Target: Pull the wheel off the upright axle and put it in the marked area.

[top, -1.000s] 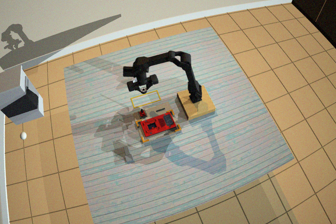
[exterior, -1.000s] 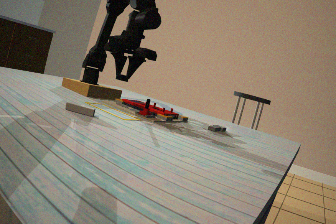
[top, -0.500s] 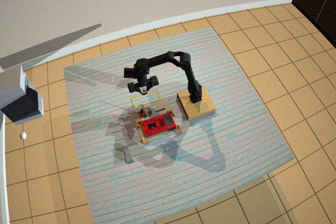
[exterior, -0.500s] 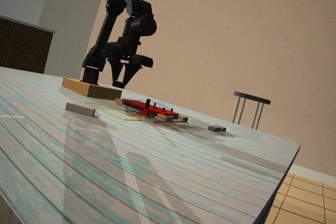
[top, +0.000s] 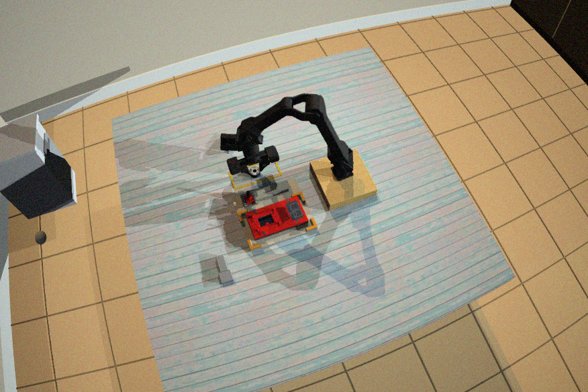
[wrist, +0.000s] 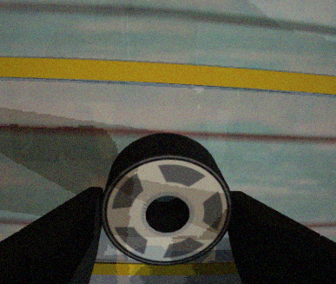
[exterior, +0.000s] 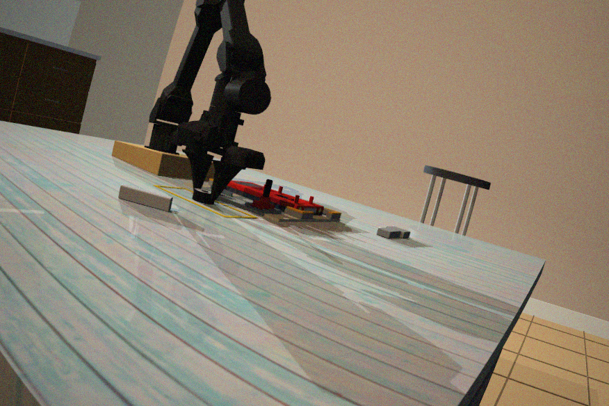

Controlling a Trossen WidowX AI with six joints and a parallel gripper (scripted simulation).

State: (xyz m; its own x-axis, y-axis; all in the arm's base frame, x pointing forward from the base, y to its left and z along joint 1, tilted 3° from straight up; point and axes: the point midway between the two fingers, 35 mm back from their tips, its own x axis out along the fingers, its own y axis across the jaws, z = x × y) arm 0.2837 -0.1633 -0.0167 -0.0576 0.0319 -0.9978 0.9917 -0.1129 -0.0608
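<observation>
Now: the wheel right at my gripper tip. From my gripper tip the other things lie so: upright axle (10 cm to the left, 7 cm ahead, 3 cm above).
</observation>
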